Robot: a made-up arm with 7 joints.
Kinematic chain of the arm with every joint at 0, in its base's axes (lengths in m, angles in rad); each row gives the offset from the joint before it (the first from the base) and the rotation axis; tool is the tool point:
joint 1: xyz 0 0 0 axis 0 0.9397 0.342
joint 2: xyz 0 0 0 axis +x
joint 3: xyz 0 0 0 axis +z
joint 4: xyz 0.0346 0 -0.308 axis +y
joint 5: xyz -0.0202 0 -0.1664 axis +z
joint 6: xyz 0 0 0 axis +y
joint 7: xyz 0 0 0 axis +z
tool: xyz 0 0 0
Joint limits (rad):
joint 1: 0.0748..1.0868
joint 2: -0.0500..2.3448
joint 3: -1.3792..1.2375
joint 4: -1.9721..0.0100
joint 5: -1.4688..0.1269
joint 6: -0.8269..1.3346
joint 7: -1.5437..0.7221
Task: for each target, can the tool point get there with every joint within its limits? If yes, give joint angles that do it. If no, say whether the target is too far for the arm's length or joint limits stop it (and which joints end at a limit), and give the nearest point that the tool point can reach.
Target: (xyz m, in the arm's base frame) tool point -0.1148 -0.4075 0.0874
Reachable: no: joint limits stop it (at a limit: joint 1, joint 2, joint 3, joint 4) | nearest point -0.1300 -0.2241 -0.1991 | short by 0.340 m
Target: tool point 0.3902 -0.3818 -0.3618
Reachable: no: too far | nearest point 0.1293 -0.1494 -0.3250 | short by 0.351 m
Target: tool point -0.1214 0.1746 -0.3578
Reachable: yes | joints 0.6970 0.1910 0.5609 -1.3112 -0.9629 0.5065 -0.0938
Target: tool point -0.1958 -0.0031 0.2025
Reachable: no: joint limits stop it (at a limit: joint 1, joint 2, joint 3, joint 4) | nearest point 0.0845 0.0597 0.3099 | short by 0.307 m
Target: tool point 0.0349 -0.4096 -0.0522
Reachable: no: joint limits stop it (at a limit: joint 1, joint 2, joint 3, joint 4) | nearest point 0.0247 -0.2041 -0.2538 | short by 0.288 m
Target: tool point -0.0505 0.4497 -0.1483
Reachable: yes | joints 0.4027 1.3419 -0.5211 -0.3884 -0.8493 0.4320 0.3445
